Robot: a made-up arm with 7 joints. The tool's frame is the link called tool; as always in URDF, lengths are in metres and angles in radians. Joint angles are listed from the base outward.
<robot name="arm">
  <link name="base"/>
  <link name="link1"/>
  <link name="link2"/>
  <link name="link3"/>
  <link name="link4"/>
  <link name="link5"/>
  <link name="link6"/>
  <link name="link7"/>
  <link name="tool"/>
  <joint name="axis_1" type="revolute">
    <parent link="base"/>
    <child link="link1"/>
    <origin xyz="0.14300 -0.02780 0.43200" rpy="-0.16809 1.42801 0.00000"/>
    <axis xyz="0 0 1"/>
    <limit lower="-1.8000" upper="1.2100"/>
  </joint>
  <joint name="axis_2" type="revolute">
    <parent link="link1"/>
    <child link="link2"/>
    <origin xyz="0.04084 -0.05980 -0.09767" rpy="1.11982 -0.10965 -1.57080"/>
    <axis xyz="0 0 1"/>
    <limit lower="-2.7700" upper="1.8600"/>
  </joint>
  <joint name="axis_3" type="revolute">
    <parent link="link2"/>
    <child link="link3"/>
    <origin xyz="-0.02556 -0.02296 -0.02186" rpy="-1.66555 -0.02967 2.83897"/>
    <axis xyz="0 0 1"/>
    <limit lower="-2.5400" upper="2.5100"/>
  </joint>
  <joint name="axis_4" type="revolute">
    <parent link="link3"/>
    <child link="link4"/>
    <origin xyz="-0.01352 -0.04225 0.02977" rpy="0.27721 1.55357 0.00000"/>
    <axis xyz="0 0 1"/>
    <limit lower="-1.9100" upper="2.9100"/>
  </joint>
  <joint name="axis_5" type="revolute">
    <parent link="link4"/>
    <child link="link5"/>
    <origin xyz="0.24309 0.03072 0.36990" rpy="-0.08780 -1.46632 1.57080"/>
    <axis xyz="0 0 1"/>
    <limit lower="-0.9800" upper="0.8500"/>
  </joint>
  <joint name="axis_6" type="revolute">
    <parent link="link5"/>
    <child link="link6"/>
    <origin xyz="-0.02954 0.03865 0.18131" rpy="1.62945 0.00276 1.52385"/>
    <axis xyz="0 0 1"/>
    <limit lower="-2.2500" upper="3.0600"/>
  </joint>
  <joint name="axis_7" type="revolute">
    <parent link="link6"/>
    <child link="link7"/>
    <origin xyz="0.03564 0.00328 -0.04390" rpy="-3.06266 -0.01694 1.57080"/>
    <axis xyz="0 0 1"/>
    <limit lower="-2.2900" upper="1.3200"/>
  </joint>
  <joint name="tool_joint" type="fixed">
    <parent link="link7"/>
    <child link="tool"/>
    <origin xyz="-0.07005 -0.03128 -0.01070" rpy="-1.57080 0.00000 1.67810"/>
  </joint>
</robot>
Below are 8 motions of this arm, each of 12 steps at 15 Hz.
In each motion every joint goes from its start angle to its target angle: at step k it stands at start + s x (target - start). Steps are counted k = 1, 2, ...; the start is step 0. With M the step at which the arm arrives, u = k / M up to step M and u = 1 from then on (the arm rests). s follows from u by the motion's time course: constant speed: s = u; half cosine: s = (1 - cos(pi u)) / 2; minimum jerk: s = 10 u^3 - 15 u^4 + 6 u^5.
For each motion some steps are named. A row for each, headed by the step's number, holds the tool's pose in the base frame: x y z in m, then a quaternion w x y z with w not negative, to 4 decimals.
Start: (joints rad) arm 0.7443 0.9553 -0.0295 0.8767 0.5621 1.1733 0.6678
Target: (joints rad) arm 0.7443 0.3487 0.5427 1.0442 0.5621 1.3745 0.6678
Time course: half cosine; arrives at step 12
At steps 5, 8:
5: -0.0604 0.2090 0.5596 0.4304 0.7761 -0.4529 -0.0857
8: -0.0124 0.2734 0.4741 0.5531 0.6645 -0.5016 -0.0290

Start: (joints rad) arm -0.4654 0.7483 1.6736 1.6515 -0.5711 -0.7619 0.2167
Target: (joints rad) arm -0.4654 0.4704 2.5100 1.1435 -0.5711 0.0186 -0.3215
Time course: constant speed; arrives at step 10
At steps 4, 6, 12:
4: 0.1206 -0.3811 0.1596 0.0277 0.1469 0.2037 -0.9675
6: 0.1352 -0.4016 0.1910 0.0657 0.2711 0.1520 -0.9482
12: 0.1526 -0.4417 0.2541 0.1619 0.4762 0.0677 -0.8617

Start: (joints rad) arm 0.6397 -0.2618 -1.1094 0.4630 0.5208 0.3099 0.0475
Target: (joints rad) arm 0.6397 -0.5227 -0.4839 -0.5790 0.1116 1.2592 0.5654
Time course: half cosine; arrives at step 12
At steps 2, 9, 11, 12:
2: 0.3056 -0.1756 0.5433 0.0335 0.2073 -0.6363 -0.7423
9: 0.2342 -0.1794 0.6562 0.1008 -0.1666 -0.8431 -0.5012
11: 0.2233 -0.1544 0.6803 0.0910 -0.2257 -0.8528 -0.4622
12: 0.2220 -0.1505 0.6833 0.0892 -0.2332 -0.8536 -0.4571

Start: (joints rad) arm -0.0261 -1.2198 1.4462 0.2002 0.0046 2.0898 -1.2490
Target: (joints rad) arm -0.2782 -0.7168 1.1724 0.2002 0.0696 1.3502 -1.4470
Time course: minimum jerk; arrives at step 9
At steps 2, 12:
2: 0.4291 -0.1801 0.0808 0.5320 -0.5684 0.3819 -0.4981
12: 0.4081 0.0212 0.1385 0.7229 -0.6550 0.0847 -0.2029

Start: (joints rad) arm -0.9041 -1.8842 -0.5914 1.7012 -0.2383 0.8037 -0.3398
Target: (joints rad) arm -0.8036 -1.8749 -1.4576 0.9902 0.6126 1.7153 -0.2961
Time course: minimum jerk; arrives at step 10
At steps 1, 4, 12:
1: 0.3457 -0.0772 0.6569 0.3530 -0.3782 -0.7060 -0.4837
4: 0.2535 -0.0163 0.6905 0.3770 -0.1999 -0.8235 -0.3737
12: 0.0057 0.0328 0.7191 0.4035 0.0367 -0.9135 0.0363

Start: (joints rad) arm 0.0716 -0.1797 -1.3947 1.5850 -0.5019 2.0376 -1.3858
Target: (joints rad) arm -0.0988 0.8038 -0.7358 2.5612 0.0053 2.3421 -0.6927
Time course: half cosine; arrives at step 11
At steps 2, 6, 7, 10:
2: 0.3158 0.0332 0.6730 0.5622 0.3795 0.6612 0.3204
6: 0.0548 0.2474 0.6130 0.3607 0.1270 0.7660 0.5167
7: -0.0424 0.2492 0.5931 0.2825 0.0622 0.7885 0.5428
10: -0.2197 0.1735 0.5599 0.1180 -0.0620 0.8254 0.5485

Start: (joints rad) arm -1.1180 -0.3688 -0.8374 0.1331 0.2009 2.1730 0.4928
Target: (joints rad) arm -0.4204 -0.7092 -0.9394 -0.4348 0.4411 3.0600 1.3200
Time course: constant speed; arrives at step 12
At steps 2, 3, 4, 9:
2: 0.1660 0.1514 0.6715 0.4949 -0.1408 -0.8566 -0.0400
3: 0.1566 0.1372 0.6875 0.4743 -0.1309 -0.8688 -0.0562
4: 0.1472 0.1220 0.7021 0.4535 -0.1230 -0.8797 -0.0728
9: 0.0987 0.0371 0.7513 0.3498 -0.1151 -0.9157 -0.1607

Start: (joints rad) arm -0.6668 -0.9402 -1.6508 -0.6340 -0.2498 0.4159 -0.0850
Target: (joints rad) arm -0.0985 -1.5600 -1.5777 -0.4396 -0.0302 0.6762 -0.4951
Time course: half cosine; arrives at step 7
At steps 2, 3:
2: -0.1574 -0.0124 0.6912 0.5230 0.3172 0.6492 0.4522
3: -0.1545 -0.0108 0.6798 0.4927 0.3135 0.6636 0.4676

